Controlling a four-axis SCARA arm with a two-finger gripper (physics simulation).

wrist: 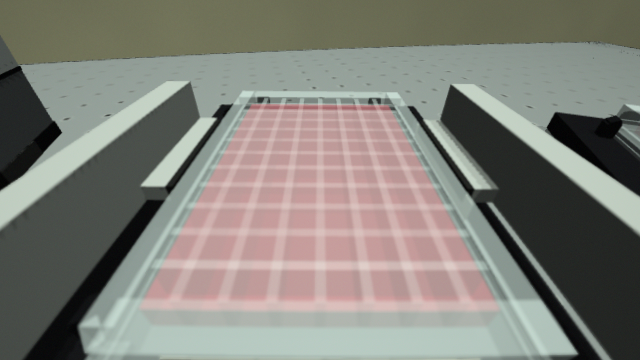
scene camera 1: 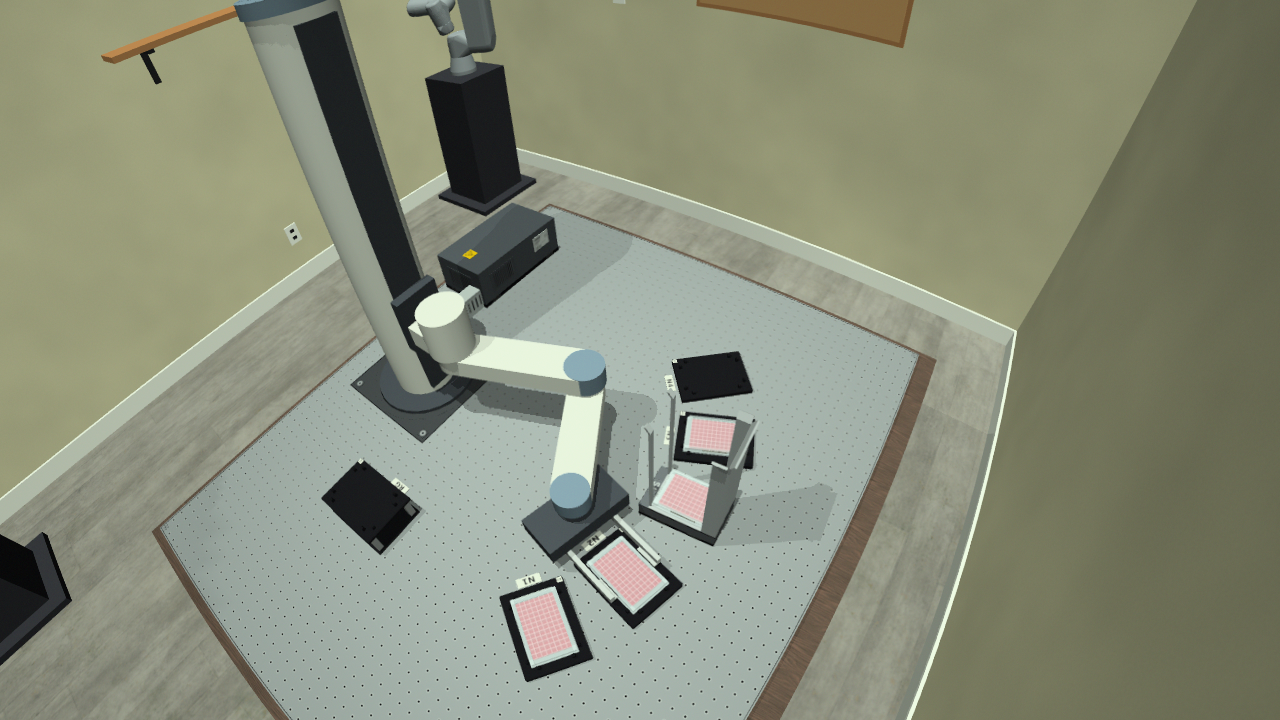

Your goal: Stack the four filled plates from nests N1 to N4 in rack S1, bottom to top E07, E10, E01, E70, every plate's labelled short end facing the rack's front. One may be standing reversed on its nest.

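Places are measured from the arm's base along level axes (x ahead, y left, z up), in metres.
Where they show: gripper, between the fingertips: (wrist: 320,107) (scene camera 1: 636,580); arm's base, origin of its link: (scene camera 1: 429,375).
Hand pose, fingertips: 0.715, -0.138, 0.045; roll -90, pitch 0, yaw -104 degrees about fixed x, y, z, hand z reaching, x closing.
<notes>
Things, the pixels of their centre, and the offset from my fingertips, as dx, dy, dz. "spot": a spot on its surface instead. Level surfaces: height alone.
- N2 plate, middle of its body: (wrist: 320,168) (scene camera 1: 627,573) -0.024, +0.006, -0.013
- Rack S1, middle of its body: (scene camera 1: 692,472) -0.005, +0.183, +0.114
- gripper with a pink plate, middle of its body: (scene camera 1: 692,500) +0.002, +0.184, +0.017
- N1 nest, middle of its body: (scene camera 1: 544,626) -0.086, -0.159, -0.021
- N3 nest, middle of its body: (scene camera 1: 715,438) -0.041, +0.353, -0.021
- N4 nest, middle of its body: (scene camera 1: 711,374) -0.134, +0.500, -0.021
- black fixture, middle of its body: (scene camera 1: 369,504) -0.522, -0.195, +0.003
- perforated table, height of its surface: dz -0.032
- dark grey box, a spot on its surface: (scene camera 1: 501,250) spot: -0.770, +0.495, +0.082
My gripper (scene camera 1: 635,580) (wrist: 320,107) is shut on the N2 plate (scene camera 1: 626,571) (wrist: 320,200), its pads against both long sides. The plate is clear-edged with pink wells and sits low over the black N2 nest (scene camera 1: 633,617) (wrist: 107,270); the view does not show its label. Rack S1 (scene camera 1: 725,492) (wrist: 25,110) stands beside the gripper with a pink plate (scene camera 1: 682,495) at its bottom. Another plate (scene camera 1: 544,626) lies on the N1 nest (scene camera 1: 537,672) (wrist: 575,135), and one (scene camera 1: 707,433) on the N3 nest (scene camera 1: 689,460). The N4 nest (scene camera 1: 711,376) is bare.
A black fixture (scene camera 1: 366,503) with a small label stands at the left of the perforated table (scene camera 1: 429,608). A dark grey box (scene camera 1: 501,250) stands behind the arm's column (scene camera 1: 331,179). Rack S1's upright posts rise between the N2 and N3 nests.
</notes>
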